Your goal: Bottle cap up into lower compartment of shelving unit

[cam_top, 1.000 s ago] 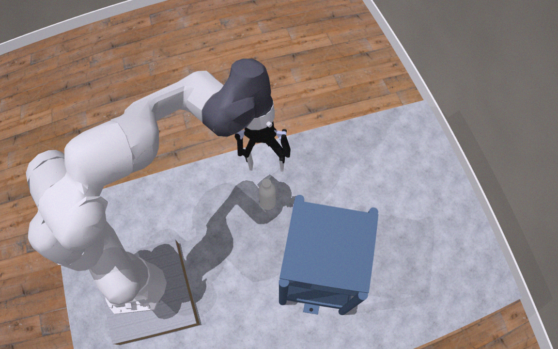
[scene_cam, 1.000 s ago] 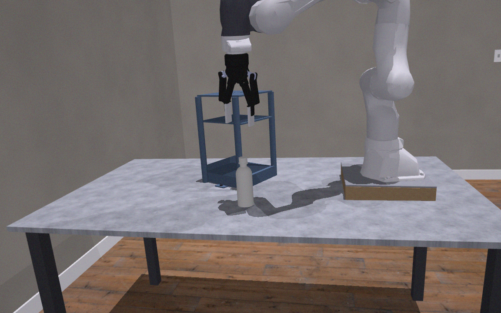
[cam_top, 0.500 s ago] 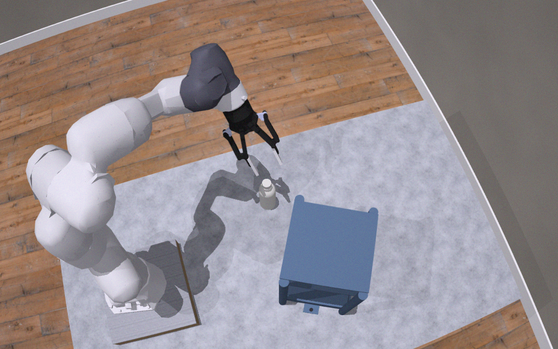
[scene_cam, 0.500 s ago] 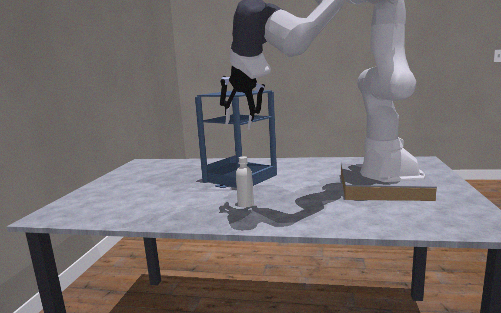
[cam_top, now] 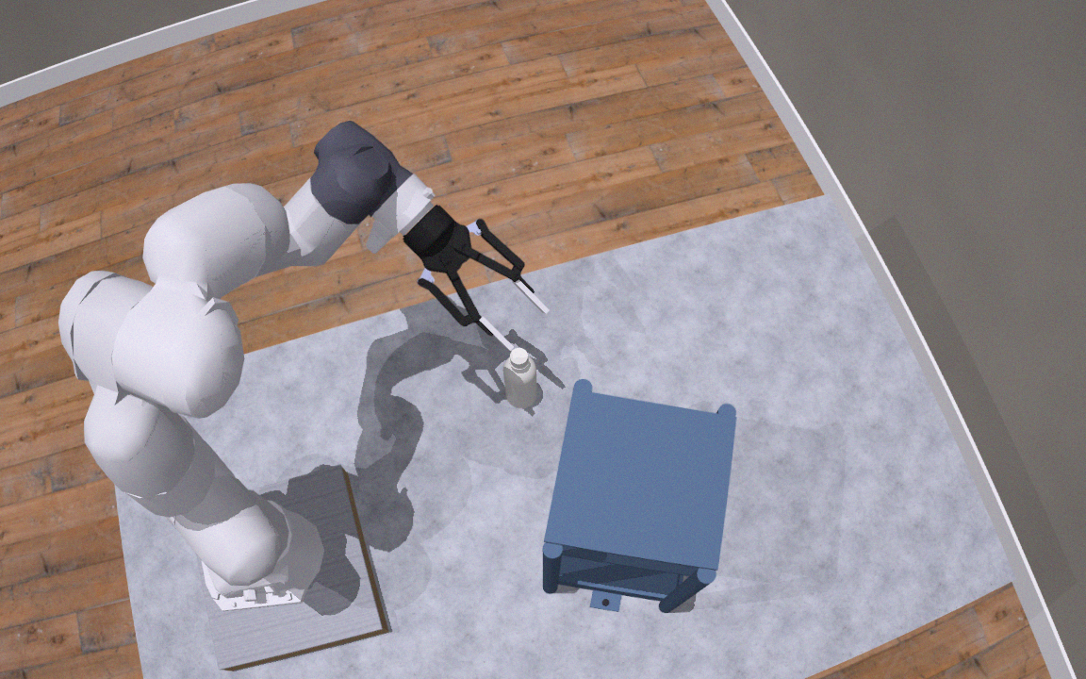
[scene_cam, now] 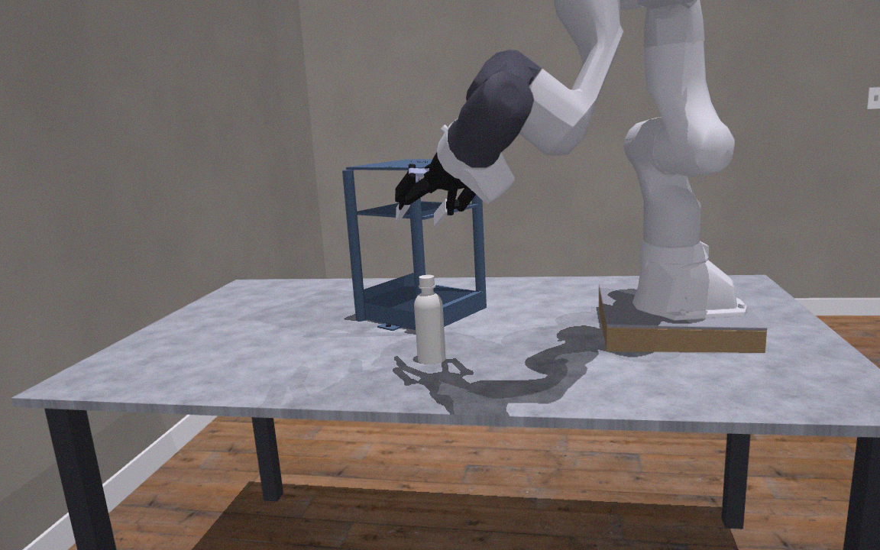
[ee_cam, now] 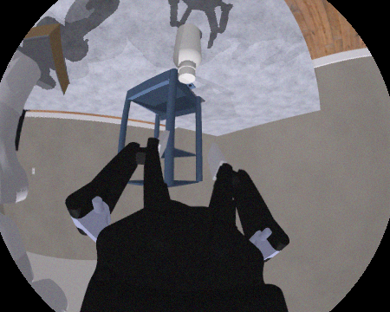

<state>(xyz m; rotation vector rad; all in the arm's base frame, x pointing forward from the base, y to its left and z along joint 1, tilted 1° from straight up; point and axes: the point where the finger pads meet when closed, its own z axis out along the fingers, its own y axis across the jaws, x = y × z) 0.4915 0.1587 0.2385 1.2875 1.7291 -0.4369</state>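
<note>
Now: hand 19 cm above the white bottle and 1 cm to the left of it. Also, from my hand: blue shelving unit 31 cm to the right, 12 cm below, 7 cm ahead.
</note>
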